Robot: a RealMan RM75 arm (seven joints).
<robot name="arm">
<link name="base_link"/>
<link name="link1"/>
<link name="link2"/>
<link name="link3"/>
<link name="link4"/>
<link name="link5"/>
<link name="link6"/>
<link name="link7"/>
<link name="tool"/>
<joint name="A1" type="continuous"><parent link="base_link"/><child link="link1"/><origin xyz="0 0 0.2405"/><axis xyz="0 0 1"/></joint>
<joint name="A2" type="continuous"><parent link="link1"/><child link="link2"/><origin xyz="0 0 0"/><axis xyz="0 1 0"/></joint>
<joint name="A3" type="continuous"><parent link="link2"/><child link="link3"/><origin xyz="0 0 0.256"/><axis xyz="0 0 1"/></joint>
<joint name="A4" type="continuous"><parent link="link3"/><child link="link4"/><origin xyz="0 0 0"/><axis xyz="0 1 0"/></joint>
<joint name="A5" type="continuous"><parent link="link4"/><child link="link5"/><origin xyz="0 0 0.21"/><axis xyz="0 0 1"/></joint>
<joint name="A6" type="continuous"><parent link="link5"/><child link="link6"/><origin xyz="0 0 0"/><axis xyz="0 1 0"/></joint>
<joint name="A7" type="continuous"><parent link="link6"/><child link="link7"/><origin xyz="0 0 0.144"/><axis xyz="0 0 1"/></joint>
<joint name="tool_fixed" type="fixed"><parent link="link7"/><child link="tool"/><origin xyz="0 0 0"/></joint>
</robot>
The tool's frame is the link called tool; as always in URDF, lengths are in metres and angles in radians. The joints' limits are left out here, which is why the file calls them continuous.
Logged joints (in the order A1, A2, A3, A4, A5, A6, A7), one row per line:
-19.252 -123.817 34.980 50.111 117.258 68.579 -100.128
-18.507 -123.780 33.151 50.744 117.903 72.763 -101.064
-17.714 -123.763 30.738 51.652 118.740 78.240 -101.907
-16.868 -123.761 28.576 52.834 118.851 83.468 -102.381
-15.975 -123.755 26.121 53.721 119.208 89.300 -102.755
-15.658 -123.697 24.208 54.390 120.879 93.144 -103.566
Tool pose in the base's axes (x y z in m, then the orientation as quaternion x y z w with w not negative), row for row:
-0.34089 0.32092 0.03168 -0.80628 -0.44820 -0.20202 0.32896
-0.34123 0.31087 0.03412 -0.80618 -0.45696 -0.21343 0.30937
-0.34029 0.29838 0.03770 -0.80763 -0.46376 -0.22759 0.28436
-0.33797 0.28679 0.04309 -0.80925 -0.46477 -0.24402 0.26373
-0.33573 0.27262 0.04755 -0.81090 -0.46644 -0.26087 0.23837
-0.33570 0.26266 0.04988 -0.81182 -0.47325 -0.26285 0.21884
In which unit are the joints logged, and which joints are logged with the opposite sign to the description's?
The joints are logged in degrees. Opposite sign: none.
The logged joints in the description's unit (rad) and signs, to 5 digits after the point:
-0.33601 -2.16101 0.61052 0.87460 2.04654 1.19693 -1.74756
-0.32301 -2.16037 0.57859 0.88565 2.05780 1.26995 -1.76390
-0.30917 -2.16007 0.53648 0.90150 2.07240 1.36555 -1.77861
-0.29440 -2.16004 0.49875 0.92213 2.07434 1.45679 -1.78689
-0.27882 -2.15993 0.45590 0.93761 2.08057 1.55858 -1.79341
-0.27328 -2.15892 0.42251 0.94928 2.10974 1.62567 -1.80757

